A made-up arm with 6 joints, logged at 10 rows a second.
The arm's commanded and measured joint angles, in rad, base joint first. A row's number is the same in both.
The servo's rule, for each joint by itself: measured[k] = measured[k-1] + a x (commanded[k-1-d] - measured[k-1]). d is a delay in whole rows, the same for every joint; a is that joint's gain. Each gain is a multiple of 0.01, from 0.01 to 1. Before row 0 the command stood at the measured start. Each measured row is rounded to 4 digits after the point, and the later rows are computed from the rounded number. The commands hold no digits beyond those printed.
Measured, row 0:
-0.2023, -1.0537, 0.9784, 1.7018, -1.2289, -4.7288
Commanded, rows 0 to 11:
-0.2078, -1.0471, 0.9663, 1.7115, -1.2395, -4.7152
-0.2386, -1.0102, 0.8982, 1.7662, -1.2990, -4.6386
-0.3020, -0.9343, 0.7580, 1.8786, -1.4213, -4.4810
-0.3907, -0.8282, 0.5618, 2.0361, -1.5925, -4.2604
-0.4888, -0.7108, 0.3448, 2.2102, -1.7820, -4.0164
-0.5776, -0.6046, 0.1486, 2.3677, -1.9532, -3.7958
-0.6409, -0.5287, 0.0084, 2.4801, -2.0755, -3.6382
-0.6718, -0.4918, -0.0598, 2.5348, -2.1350, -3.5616
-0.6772, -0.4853, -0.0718, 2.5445, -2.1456, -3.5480
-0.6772, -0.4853, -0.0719, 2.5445, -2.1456, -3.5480
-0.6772, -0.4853, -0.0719, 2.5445, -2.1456, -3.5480
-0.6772, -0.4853, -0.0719, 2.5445, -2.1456, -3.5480
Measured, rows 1 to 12:
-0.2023, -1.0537, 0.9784, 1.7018, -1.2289, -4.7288
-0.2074, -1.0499, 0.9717, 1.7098, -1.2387, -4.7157
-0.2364, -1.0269, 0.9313, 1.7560, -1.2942, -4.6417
-0.2974, -0.9732, 0.8360, 1.8565, -1.4111, -4.4874
-0.3842, -0.8891, 0.6852, 2.0038, -1.5780, -4.2695
-0.4815, -0.7857, 0.4980, 2.1730, -1.7657, -4.0265
-0.5709, -0.6807, 0.3058, 2.3327, -1.9382, -3.8050
-0.6360, -0.5925, 0.1422, 2.4536, -2.0645, -3.6449
-0.6693, -0.5341, 0.0311, 2.5202, -2.1294, -3.5649
-0.6766, -0.5058, -0.0255, 2.5401, -2.1443, -3.5487
-0.6772, -0.4939, -0.0510, 2.5437, -2.1455, -3.5480
-0.6772, -0.4889, -0.0625, 2.5444, -2.1456, -3.5480
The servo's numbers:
d 1
a 0.93 0.58 0.55 0.82 0.92 0.96

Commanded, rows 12 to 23:
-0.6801, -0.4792, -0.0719, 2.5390, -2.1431, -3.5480
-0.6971, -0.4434, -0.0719, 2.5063, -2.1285, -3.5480
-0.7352, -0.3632, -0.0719, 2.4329, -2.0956, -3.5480
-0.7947, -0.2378, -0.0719, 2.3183, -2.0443, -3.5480
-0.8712, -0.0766, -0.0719, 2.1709, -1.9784, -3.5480
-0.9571, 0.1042, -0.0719, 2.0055, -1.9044, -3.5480
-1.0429, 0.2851, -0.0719, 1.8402, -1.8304, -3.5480
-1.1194, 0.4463, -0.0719, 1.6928, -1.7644, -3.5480
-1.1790, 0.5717, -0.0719, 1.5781, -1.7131, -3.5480
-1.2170, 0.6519, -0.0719, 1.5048, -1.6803, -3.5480
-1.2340, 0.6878, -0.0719, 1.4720, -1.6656, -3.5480
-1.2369, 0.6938, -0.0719, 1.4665, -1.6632, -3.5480
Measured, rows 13 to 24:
-0.6772, -0.4868, -0.0677, 2.5445, -2.1456, -3.5480
-0.6799, -0.4824, -0.0700, 2.5400, -2.1433, -3.5480
-0.6959, -0.4598, -0.0710, 2.5124, -2.1297, -3.5480
-0.7324, -0.4038, -0.0715, 2.4472, -2.0983, -3.5480
-0.7903, -0.3075, -0.0717, 2.3415, -2.0486, -3.5480
-0.8655, -0.1736, -0.0718, 2.2016, -1.9840, -3.5480
-0.9507, -0.0125, -0.0719, 2.0408, -1.9108, -3.5480
-1.0364, 0.1601, -0.0719, 1.8763, -1.8368, -3.5480
-1.1136, 0.3261, -0.0719, 1.7258, -1.7702, -3.5480
-1.1744, 0.4685, -0.0719, 1.6047, -1.7177, -3.5480
-1.2140, 0.5749, -0.0719, 1.5228, -1.6833, -3.5480
-1.2326, 0.6404, -0.0719, 1.4811, -1.6670, -3.5480

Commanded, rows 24 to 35:
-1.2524, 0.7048, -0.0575, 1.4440, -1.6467, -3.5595
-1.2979, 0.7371, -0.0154, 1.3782, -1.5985, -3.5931
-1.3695, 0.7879, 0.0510, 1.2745, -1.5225, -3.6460
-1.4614, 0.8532, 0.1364, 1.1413, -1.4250, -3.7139
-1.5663, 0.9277, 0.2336, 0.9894, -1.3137, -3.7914
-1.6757, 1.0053, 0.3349, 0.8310, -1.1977, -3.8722
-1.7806, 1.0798, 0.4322, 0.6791, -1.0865, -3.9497
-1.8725, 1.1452, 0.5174, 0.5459, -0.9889, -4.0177
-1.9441, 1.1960, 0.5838, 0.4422, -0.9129, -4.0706
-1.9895, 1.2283, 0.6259, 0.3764, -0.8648, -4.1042
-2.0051, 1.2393, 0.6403, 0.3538, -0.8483, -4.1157
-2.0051, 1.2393, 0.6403, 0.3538, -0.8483, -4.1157
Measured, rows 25 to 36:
-1.2366, 0.6714, -0.0719, 1.4691, -1.6635, -3.5480
-1.2513, 0.6908, -0.0640, 1.4485, -1.6480, -3.5590
-1.2946, 0.7177, -0.0373, 1.3909, -1.6025, -3.5917
-1.3643, 0.7584, 0.0113, 1.2955, -1.5289, -3.6438
-1.4546, 0.8134, 0.0801, 1.1691, -1.4333, -3.7111
-1.5585, 0.8797, 0.1645, 1.0217, -1.3233, -3.7882
-1.6675, 0.9525, 0.2582, 0.8653, -1.2077, -3.8688
-1.7727, 1.0263, 0.3539, 0.7126, -1.0962, -3.9465
-1.8655, 1.0953, 0.4438, 0.5759, -0.9975, -4.0149
-1.9386, 1.1537, 0.5208, 0.4663, -0.9197, -4.0684
-1.9859, 1.1970, 0.5786, 0.3926, -0.8692, -4.1028
-2.0038, 1.2215, 0.6125, 0.3608, -0.8500, -4.1152

